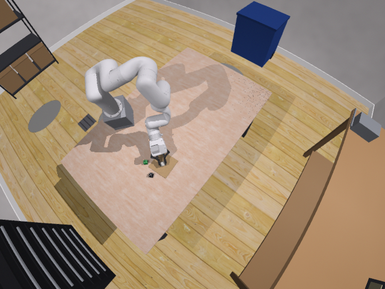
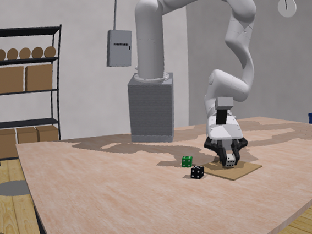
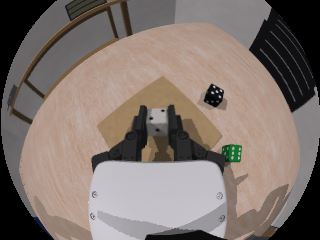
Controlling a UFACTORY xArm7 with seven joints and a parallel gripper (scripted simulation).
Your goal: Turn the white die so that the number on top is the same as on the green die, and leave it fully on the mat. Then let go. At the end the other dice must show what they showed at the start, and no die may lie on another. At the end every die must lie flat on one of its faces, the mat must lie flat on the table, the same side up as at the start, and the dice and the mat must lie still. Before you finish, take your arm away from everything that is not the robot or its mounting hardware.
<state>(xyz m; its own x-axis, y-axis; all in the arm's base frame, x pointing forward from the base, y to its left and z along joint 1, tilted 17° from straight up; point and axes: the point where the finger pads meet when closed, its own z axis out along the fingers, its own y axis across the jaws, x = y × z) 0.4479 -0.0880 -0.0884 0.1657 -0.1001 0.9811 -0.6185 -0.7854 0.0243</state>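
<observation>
My hand is 10 mm above the white die. Round my hand: green die (100 mm behind, 60 mm to the right, 20 mm below); then brown mat (30 mm below); then black die (20 mm behind, 100 mm to the right, 20 mm below).
</observation>
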